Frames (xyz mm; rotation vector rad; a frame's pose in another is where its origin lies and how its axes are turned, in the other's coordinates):
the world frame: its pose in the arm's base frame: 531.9 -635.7 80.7 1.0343 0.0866 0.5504
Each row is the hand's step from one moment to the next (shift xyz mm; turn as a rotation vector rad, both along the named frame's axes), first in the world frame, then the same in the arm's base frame.
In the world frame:
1: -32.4 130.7 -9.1 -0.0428 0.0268 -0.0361
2: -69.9 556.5 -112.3 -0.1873 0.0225 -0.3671
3: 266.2 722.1 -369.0 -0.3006 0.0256 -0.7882
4: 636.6 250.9 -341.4 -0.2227 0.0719 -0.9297
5: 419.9 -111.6 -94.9 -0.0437 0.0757 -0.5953
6: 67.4 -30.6 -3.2 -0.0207 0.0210 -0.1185
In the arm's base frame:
1: -82.1 42.7 98.2 -0.0590 0.0188 -0.0044
2: -314.7 272.3 392.4 -0.2882 0.2107 -0.2071
3: -172.5 698.5 459.1 -0.5224 0.4915 -0.4447
4: 340.5 668.2 149.4 -0.5189 0.6583 -0.4653
5: 375.2 229.9 -64.6 -0.2587 0.4797 -0.2549
6: 69.1 22.4 -14.7 -0.0642 0.0921 -0.0480

